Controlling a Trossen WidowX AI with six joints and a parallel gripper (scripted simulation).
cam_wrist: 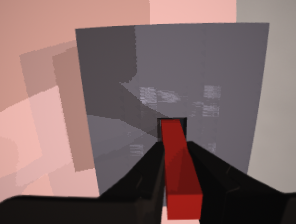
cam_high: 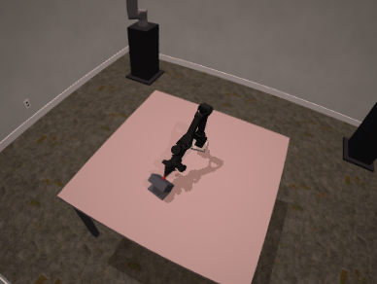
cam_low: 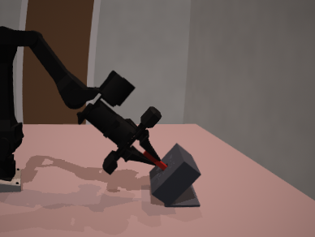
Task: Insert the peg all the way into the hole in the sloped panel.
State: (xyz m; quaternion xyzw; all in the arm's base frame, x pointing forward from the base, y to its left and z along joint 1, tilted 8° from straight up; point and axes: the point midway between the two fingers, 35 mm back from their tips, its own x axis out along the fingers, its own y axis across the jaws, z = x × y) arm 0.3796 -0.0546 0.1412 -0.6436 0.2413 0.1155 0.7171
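Now: the red peg 30 mm ahead of my hand and 20 mm below it. Round my hand: grey base plate: 90 mm ahead, 20 mm to the right, 110 mm below.
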